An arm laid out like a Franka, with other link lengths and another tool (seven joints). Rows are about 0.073 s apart.
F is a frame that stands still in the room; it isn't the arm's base.
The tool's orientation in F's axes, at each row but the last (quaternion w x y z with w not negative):
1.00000 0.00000 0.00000 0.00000
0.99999 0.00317 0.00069 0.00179
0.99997 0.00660 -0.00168 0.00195
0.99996 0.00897 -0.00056 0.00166
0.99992 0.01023 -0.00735 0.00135
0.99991 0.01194 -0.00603 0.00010
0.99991 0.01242 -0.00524 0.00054
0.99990 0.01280 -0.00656 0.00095
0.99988 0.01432 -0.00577 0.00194
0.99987 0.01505 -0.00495 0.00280
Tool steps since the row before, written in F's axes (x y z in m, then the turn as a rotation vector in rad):
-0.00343 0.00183 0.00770 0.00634 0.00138 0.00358
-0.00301 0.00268 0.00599 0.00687 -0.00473 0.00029
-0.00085 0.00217 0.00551 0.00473 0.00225 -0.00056
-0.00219 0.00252 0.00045 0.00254 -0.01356 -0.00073
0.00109 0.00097 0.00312 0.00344 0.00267 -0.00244
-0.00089 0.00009 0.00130 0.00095 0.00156 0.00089
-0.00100 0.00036 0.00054 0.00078 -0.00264 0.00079
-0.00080 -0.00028 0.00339 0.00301 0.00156 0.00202
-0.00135 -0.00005 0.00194 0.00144 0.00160 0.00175
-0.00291 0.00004 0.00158 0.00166 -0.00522 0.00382
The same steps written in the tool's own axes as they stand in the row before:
-0.00343 0.00183 0.00770 0.00634 0.00138 0.00358
-0.00301 0.00273 0.00597 0.00685 -0.00475 0.00033
-0.00082 0.00225 0.00548 0.00474 0.00222 -0.00061
-0.00218 0.00253 0.00041 0.00249 -0.01358 -0.00049
0.00114 0.00103 0.00308 0.00341 0.00261 -0.00254
-0.00087 0.00012 0.00131 0.00096 0.00158 0.00084
-0.00099 0.00037 0.00054 0.00079 -0.00262 0.00085
-0.00076 -0.00019 0.00341 0.00304 0.00160 0.00194
-0.00133 0.00001 0.00196 0.00147 0.00164 0.00169
-0.00289 0.00010 0.00161 0.00167 -0.00511 0.00396

